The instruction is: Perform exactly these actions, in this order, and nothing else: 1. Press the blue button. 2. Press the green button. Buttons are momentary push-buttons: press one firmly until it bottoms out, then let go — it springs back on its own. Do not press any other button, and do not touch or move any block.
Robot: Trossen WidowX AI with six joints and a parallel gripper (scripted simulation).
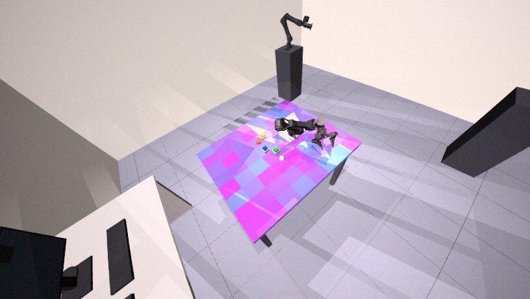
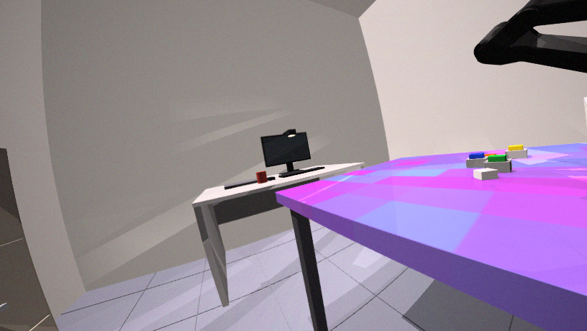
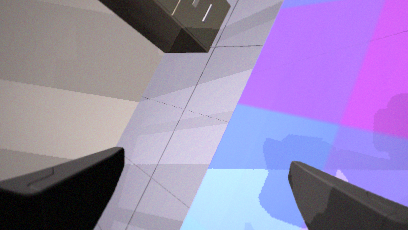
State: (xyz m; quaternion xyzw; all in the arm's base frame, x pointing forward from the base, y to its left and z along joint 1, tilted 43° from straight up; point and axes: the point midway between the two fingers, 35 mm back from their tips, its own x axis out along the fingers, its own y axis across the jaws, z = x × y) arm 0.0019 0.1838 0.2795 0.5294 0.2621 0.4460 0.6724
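Right now the blue button is 410 mm to the right of my gripper tip, 240 mm ahead of it and 90 mm below it. From my gripper tip the other things lie so: yellow button (540 mm to the right, 160 mm ahead, 90 mm below); then white block (250 mm to the right, 220 mm ahead, 110 mm below); then green button (330 mm to the right, 200 mm ahead, 90 mm below).
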